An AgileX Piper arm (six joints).
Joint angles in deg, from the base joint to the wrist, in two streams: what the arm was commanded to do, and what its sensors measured. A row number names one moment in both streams.
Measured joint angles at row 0:
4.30, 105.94, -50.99, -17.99, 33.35, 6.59
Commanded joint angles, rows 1 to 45:
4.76, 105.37, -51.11, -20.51, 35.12, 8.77
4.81, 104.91, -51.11, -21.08, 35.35, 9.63
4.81, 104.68, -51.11, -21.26, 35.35, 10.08
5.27, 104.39, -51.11, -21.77, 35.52, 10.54
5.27, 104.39, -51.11, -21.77, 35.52, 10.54
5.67, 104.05, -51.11, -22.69, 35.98, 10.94
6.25, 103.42, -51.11, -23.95, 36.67, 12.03
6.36, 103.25, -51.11, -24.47, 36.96, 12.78
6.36, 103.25, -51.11, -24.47, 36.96, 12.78
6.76, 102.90, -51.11, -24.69, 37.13, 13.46
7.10, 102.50, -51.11, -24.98, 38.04, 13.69
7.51, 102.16, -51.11, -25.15, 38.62, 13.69
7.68, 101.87, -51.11, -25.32, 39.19, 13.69
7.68, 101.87, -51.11, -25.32, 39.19, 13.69
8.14, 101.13, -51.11, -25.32, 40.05, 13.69
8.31, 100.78, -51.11, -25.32, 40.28, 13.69
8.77, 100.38, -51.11, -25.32, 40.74, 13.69
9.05, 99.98, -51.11, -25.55, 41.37, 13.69
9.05, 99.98, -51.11, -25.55, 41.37, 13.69
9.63, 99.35, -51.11, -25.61, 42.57, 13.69
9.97, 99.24, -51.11, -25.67, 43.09, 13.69
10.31, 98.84, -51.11, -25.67, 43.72, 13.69
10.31, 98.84, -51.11, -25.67, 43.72, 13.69
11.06, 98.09, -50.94, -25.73, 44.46, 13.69
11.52, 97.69, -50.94, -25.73, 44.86, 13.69
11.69, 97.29, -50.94, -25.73, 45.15, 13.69
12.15, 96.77, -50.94, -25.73, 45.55, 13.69
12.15, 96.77, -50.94, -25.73, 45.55, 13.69
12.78, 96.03, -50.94, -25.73, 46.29, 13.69
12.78, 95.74, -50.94, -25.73, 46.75, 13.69
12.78, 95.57, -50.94, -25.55, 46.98, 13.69
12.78, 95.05, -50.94, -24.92, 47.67, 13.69
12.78, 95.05, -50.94, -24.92, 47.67, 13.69
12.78, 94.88, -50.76, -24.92, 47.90, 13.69
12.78, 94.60, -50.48, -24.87, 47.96, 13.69
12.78, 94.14, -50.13, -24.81, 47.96, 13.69
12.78, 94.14, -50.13, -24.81, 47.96, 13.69
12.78, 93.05, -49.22, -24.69, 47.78, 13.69
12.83, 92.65, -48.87, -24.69, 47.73, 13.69
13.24, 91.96, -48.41, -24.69, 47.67, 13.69
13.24, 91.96, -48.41, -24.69, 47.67, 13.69
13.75, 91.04, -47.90, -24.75, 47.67, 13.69
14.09, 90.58, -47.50, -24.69, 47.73, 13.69
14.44, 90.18, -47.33, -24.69, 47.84, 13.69
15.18, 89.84, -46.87, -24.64, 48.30, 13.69
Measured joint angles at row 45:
14.32, 90.99, -47.50, -23.61, 47.38, 13.41
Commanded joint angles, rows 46 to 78:
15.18, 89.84, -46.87, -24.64, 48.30, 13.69
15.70, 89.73, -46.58, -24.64, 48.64, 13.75
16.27, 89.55, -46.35, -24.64, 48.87, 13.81
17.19, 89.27, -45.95, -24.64, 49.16, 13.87
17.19, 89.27, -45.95, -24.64, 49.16, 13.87
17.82, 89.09, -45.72, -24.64, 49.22, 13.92
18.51, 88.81, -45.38, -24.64, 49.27, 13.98
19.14, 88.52, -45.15, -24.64, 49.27, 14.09
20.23, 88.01, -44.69, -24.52, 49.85, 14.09
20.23, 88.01, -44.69, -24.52, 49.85, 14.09
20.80, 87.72, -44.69, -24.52, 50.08, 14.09
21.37, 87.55, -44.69, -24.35, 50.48, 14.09
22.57, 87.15, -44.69, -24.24, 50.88, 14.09
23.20, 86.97, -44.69, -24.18, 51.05, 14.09
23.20, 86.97, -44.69, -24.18, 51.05, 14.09
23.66, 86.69, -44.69, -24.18, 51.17, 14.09
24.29, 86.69, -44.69, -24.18, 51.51, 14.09
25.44, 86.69, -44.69, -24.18, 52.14, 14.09
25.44, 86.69, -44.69, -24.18, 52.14, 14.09
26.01, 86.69, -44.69, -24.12, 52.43, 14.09
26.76, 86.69, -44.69, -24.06, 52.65, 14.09
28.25, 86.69, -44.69, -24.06, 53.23, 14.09
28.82, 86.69, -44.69, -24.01, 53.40, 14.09
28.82, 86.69, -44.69, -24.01, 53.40, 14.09
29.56, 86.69, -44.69, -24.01, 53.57, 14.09
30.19, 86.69, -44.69, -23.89, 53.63, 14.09
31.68, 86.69, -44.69, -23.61, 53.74, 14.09
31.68, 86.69, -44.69, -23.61, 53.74, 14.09
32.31, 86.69, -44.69, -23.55, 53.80, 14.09
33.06, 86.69, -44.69, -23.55, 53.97, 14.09
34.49, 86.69, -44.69, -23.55, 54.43, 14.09
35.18, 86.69, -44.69, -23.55, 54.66, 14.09
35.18, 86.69, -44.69, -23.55, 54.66, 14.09
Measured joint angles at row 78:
33.58, 87.15, -44.81, -22.52, 52.88, 13.64
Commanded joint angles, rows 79 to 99:
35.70, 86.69, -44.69, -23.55, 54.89, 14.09
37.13, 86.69, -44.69, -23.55, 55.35, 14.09
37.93, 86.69, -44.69, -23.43, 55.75, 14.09
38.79, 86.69, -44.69, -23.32, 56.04, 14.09
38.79, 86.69, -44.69, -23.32, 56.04, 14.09
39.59, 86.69, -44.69, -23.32, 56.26, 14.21
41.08, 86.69, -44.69, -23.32, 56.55, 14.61
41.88, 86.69, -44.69, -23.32, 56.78, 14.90
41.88, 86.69, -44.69, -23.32, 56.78, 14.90
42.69, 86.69, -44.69, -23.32, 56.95, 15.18
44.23, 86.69, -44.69, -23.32, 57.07, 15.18
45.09, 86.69, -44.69, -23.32, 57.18, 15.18
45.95, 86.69, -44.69, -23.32, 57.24, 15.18
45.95, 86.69, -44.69, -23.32, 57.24, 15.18
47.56, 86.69, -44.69, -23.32, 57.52, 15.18
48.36, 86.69, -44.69, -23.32, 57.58, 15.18
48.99, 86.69, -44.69, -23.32, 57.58, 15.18
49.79, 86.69, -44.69, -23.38, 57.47, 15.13
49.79, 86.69, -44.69, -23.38, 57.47, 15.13
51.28, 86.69, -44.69, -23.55, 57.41, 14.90
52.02, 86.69, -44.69, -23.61, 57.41, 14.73
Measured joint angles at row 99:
50.19, 87.15, -44.81, -22.35, 56.44, 14.84
